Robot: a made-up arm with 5 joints.
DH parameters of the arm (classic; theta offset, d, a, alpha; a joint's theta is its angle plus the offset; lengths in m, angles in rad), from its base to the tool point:
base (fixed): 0.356 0 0.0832 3.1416
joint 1: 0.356 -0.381 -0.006 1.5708
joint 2: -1.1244 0 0.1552 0
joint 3: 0.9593 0 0.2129 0
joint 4: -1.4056 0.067 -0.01 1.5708
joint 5: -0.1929 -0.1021 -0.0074 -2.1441
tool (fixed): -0.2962 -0.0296 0 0
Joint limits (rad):
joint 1: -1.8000..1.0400
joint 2: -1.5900..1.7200
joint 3: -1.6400..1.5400
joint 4: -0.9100..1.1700
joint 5: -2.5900..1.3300
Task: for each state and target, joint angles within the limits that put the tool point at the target. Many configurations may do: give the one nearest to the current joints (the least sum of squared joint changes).
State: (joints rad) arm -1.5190 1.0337 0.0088 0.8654 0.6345
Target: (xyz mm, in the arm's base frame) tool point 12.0 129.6 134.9
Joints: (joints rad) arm -1.8000 1.1203 0.4206 1.0789 0.6453
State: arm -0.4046 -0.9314 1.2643 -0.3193 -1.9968
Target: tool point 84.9 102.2 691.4
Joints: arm -0.2496 -1.5900 0.6658 -0.1341 -1.1748
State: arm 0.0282 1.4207 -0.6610 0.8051 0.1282
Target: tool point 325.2 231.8 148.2
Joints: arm -0.5528 1.3791 -0.6912 0.7956 0.1138
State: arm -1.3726 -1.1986 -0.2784 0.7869 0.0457
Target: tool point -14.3 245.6 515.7
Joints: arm -1.7845 -0.5233 0.4164 0.9033 -0.0198
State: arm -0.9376 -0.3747 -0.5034 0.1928 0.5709
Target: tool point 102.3 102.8 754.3
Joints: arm -0.6958 -0.9087 -0.2119 0.6428 0.4562
